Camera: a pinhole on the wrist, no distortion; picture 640 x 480 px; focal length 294.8 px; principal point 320.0 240.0 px. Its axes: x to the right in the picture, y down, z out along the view. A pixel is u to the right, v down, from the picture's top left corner.
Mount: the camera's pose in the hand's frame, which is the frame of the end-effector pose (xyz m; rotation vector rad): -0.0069 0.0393 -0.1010 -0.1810 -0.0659 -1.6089
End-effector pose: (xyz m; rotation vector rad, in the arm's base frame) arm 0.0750 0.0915 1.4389 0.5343 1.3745 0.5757
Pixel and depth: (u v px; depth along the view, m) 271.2 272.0 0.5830
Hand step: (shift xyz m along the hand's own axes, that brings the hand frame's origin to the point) 0.1039 0.2213 0.4538
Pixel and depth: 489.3 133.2 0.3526
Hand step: -0.1149 -0.1002 0.2870
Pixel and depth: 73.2 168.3 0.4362
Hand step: -0.0662 0.4719 0.2787
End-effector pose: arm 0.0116 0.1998 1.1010 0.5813 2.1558 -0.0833
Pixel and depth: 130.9 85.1 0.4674
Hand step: -0.2053 0.4189 0.3294
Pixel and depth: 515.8 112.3 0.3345
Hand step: -0.1340 -0.1215 0.2734
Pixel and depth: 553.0 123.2 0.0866
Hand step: -0.0370 -0.0133 -0.0026
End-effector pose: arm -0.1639 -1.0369 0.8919 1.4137 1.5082 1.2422
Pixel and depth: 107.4 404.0 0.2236
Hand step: 0.1399 0.2269 0.0854
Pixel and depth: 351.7 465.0 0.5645
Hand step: 0.4630 0.0457 0.4349
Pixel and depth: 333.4 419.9 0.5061
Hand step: 0.3384 0.0797 0.3798
